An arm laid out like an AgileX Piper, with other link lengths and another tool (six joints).
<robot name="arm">
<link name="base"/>
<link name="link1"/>
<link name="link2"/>
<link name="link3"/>
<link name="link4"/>
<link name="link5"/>
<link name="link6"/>
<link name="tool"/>
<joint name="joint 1" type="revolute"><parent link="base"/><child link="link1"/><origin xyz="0 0 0.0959"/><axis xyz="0 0 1"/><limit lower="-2.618" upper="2.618"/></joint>
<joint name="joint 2" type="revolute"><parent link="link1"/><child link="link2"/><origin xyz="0 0 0" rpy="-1.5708 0 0"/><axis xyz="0 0 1"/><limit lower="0" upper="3.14"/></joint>
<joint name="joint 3" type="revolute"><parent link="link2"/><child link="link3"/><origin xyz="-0.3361 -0.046 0"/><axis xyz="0 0 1"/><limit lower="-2.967" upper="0"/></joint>
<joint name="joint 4" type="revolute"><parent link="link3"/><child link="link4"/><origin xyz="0.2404 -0.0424 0" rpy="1.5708 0 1.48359"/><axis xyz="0 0 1"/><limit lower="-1.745" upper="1.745"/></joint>
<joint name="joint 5" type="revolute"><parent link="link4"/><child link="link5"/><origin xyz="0 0 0" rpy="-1.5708 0 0"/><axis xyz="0 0 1"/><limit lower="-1.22" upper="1.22"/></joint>
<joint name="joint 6" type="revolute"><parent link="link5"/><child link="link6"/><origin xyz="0 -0.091 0" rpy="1.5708 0 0"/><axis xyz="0 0 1"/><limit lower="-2.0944" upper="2.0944"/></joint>
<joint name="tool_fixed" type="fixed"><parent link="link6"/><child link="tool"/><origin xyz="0.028 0.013 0.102" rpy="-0.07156 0 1.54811"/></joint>
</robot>
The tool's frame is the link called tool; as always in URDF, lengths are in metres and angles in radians.
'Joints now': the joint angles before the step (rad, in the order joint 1, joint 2, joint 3, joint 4, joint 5, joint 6). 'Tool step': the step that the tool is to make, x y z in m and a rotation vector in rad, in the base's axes. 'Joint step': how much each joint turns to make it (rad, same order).
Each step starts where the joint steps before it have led.
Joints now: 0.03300 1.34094 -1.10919 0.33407 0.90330 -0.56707
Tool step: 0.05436 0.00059 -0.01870 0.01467 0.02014 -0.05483
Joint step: -0.00001 0.16750 -0.09064 0.00002 -0.07080 0.03871
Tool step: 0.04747 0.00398 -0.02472 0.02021 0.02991 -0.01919
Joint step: 0.00002 0.16212 -0.09831 0.02461 -0.03703 0.00104
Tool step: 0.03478 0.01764 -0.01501 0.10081 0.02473 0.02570
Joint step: -0.00777 0.13030 -0.10117 0.14416 0.01922 -0.08229
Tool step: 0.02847 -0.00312 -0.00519 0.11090 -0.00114 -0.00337
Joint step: -0.05703 0.09193 -0.08326 0.15820 0.03924 -0.10356
